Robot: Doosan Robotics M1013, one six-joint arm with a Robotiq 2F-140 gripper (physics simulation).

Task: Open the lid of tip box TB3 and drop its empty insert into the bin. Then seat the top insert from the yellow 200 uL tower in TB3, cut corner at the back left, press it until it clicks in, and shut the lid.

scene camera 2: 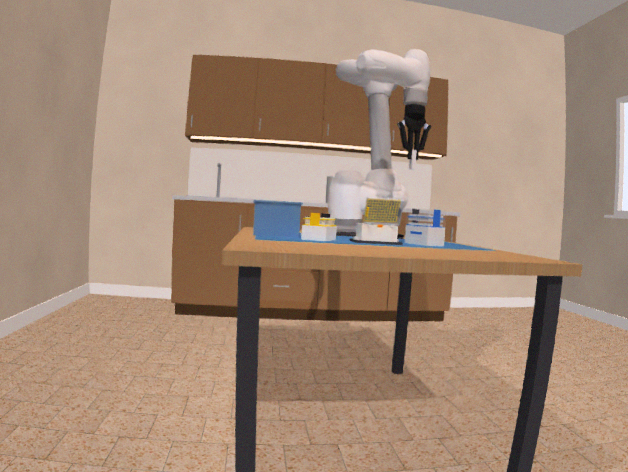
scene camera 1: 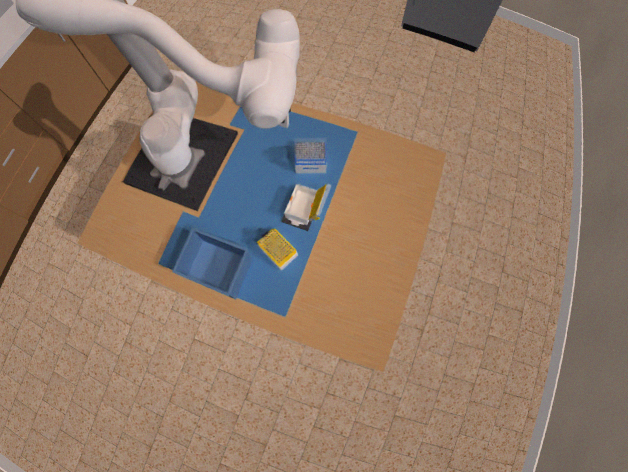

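Tip box TB3 (scene camera 1: 301, 204) (scene camera 2: 376, 231) stands in the middle of the blue mat (scene camera 1: 253, 187) with its yellowish lid (scene camera 1: 319, 199) (scene camera 2: 381, 210) swung up and open; its inside looks white from above. The yellow 200 uL tower (scene camera 1: 277, 248) (scene camera 2: 318, 228) stands in front of it, next to the blue bin (scene camera 1: 211, 261) (scene camera 2: 277, 219). My gripper (scene camera 2: 412, 151) is shut and empty, hanging high above the table behind the boxes, near the blue-labelled tip box. In the overhead view the arm's wrist (scene camera 1: 265, 101) hides the gripper.
A second tip box with blue labels (scene camera 1: 310, 155) (scene camera 2: 424, 231) stands at the back of the mat. The arm's base sits on a black plate (scene camera 1: 212, 141). The wooden table (scene camera 1: 385, 228) (scene camera 2: 395, 261) extends to the right. Cupboards stand behind.
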